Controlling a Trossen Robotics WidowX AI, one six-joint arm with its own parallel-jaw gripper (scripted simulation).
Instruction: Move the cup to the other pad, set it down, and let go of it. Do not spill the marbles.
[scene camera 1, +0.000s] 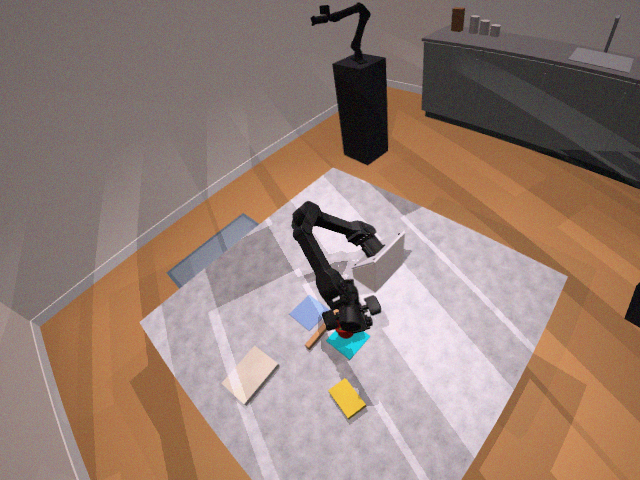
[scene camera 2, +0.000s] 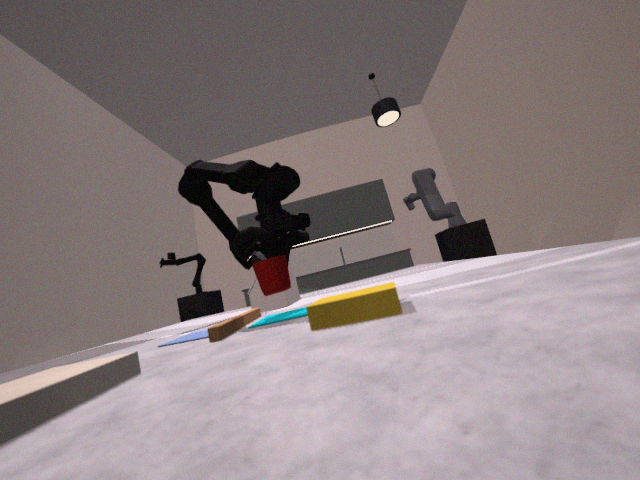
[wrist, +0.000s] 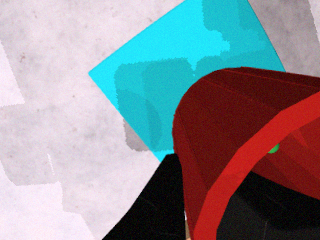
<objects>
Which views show my gripper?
Scene camera 1, scene camera 2 and the wrist view: all of them.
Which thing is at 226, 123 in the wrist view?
A red cup.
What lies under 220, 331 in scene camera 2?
A wooden bar.
</objects>
